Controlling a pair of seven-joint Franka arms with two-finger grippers.
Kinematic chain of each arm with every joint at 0, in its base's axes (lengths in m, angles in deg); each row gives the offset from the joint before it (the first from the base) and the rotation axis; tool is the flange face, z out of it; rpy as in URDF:
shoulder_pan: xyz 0 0 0.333 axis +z
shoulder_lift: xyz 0 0 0 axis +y
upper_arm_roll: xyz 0 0 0.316 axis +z
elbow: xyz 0.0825 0 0 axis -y
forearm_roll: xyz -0.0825 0 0.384 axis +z
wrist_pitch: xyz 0 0 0 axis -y
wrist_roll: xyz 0.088 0 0 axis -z
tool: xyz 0 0 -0.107 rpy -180 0 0
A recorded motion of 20 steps. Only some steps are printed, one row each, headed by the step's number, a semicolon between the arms.
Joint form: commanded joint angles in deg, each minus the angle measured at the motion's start. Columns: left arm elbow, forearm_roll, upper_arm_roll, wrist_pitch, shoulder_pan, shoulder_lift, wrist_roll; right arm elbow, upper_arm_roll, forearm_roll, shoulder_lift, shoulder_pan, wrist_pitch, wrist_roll.
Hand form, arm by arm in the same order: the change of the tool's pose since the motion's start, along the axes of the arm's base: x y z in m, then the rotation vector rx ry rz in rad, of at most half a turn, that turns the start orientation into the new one. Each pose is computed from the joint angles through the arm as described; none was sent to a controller.
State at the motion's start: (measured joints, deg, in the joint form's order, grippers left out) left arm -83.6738 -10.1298 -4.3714 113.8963 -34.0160 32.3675 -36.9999; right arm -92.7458 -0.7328 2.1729 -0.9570 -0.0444 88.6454 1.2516
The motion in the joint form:
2: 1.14 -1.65 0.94 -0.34 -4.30 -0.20 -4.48; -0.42 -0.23 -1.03 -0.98 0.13 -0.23 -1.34
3: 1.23 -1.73 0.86 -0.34 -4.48 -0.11 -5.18; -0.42 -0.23 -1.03 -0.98 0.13 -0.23 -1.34
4: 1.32 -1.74 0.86 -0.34 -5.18 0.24 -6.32; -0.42 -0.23 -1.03 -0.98 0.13 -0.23 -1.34
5: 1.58 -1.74 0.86 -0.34 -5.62 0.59 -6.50; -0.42 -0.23 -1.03 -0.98 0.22 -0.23 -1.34
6: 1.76 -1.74 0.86 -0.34 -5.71 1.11 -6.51; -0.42 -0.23 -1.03 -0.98 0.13 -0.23 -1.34
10: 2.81 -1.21 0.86 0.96 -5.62 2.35 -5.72; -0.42 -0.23 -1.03 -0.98 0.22 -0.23 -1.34
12: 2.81 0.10 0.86 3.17 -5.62 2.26 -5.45; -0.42 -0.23 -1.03 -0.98 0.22 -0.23 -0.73
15: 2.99 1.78 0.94 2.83 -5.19 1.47 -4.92; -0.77 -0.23 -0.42 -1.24 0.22 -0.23 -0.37
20: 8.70 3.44 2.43 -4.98 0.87 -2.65 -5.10; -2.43 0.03 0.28 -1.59 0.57 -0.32 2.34
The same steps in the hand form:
2: -0.0265 -0.0364 0.0112 -0.0125 0.0100 0.0271; -0.0055 -0.0029 0.0055 -0.0165 -0.0062 0.0222
3: -0.0283 -0.0390 0.0109 -0.0122 0.0132 0.0353; -0.0055 -0.0029 0.0055 -0.0165 -0.0062 0.0222
4: -0.0338 -0.0456 0.0073 -0.0063 0.0198 0.0427; -0.0055 -0.0029 0.0055 -0.0165 -0.0062 0.0222
5: -0.0368 -0.0502 0.0051 -0.0049 0.0217 0.0383; -0.0055 -0.0021 0.0055 -0.0165 -0.0062 0.0238
6: -0.0369 -0.0516 0.0001 -0.0011 0.0263 0.0370; -0.0055 -0.0029 0.0055 -0.0165 -0.0062 0.0222
10: -0.0304 -0.0540 -0.0049 -0.0095 0.0042 0.0265; -0.0055 -0.0021 0.0055 -0.0165 -0.0062 0.0238
12: -0.0259 -0.0549 -0.0008 -0.0199 -0.0416 0.0196; -0.0055 -0.0021 0.0055 -0.0170 -0.0059 0.0131
15: -0.0210 -0.0490 0.0098 -0.0086 -0.0701 0.0053; -0.0070 -0.0009 0.0051 -0.0066 -0.0043 0.0066
20: 0.0332 0.0243 0.0962 0.0020 -0.1221 0.1085; -0.0101 0.0062 -0.0053 0.0028 0.0219 -0.0302

